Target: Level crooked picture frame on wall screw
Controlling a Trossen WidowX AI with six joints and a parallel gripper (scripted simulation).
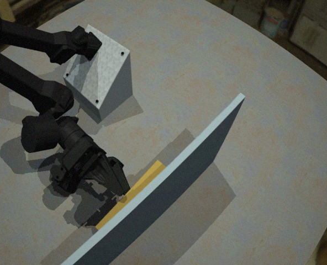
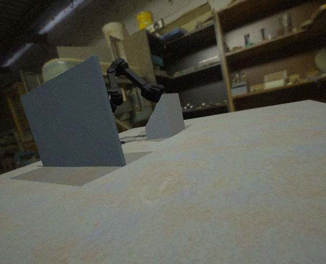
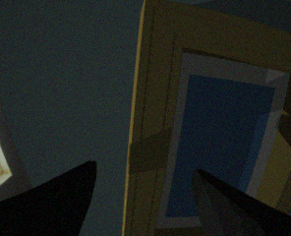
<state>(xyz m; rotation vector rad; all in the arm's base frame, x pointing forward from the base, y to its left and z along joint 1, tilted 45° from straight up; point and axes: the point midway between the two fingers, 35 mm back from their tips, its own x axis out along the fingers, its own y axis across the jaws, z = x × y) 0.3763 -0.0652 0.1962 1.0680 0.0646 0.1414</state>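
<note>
My gripper tip is now 50 mm above the picture frame, 20 mm to the right of it and 20 mm short of it. From my gripper tip the other things lie so: panel (50 mm below, 30 mm to the left, 30 mm ahead).
</note>
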